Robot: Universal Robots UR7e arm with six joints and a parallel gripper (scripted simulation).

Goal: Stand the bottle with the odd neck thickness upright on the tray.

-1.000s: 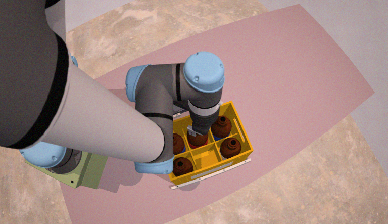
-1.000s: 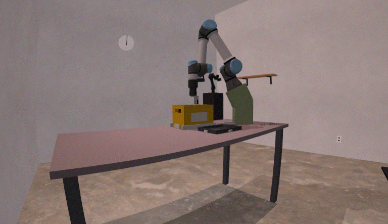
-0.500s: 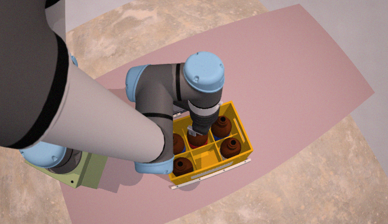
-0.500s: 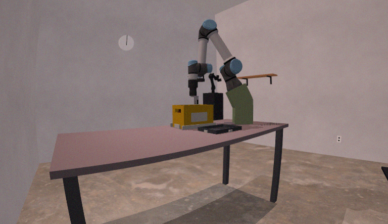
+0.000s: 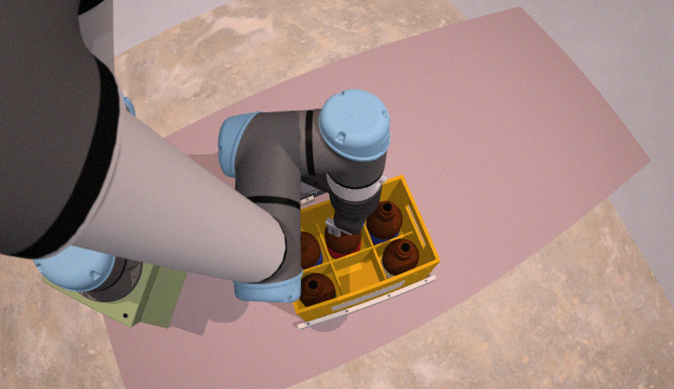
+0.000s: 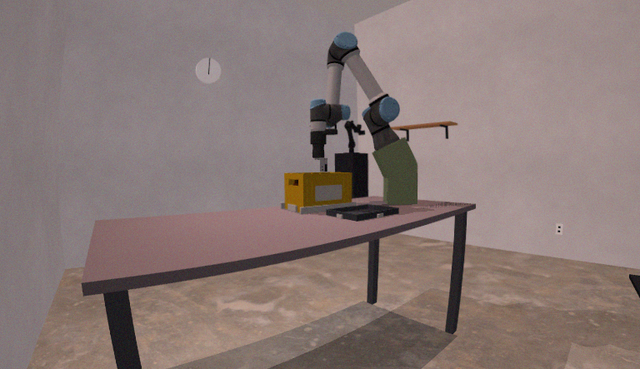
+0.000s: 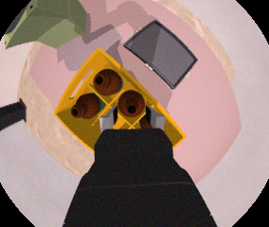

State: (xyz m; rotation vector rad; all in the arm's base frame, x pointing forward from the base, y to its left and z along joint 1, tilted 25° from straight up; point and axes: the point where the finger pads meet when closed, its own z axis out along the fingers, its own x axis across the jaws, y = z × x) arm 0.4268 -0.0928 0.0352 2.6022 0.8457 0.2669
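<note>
Now: hand 10 mm past the crate, 50 mm to the left of it and 120 mm above it. From my hand the other things lie so: glass bottle (70 mm ahead, 100 mm to the right, 110 mm below); then dark tray (230 mm to the left, 190 mm below).
</note>
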